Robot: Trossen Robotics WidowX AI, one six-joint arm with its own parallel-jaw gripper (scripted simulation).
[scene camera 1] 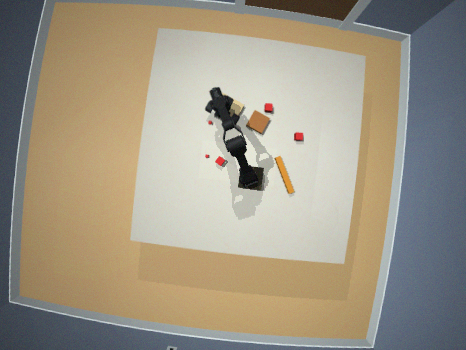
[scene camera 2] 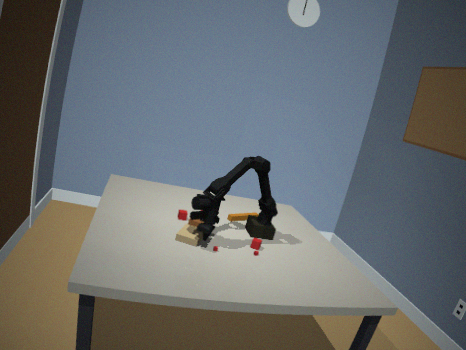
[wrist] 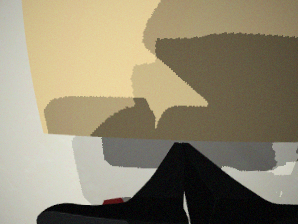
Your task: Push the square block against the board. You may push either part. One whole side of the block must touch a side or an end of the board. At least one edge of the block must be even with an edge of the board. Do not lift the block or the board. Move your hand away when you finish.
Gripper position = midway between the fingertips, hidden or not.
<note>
The gripper (wrist: 180, 149) is shut, holding nothing. Further things: a cream board (wrist: 213, 78).
</note>
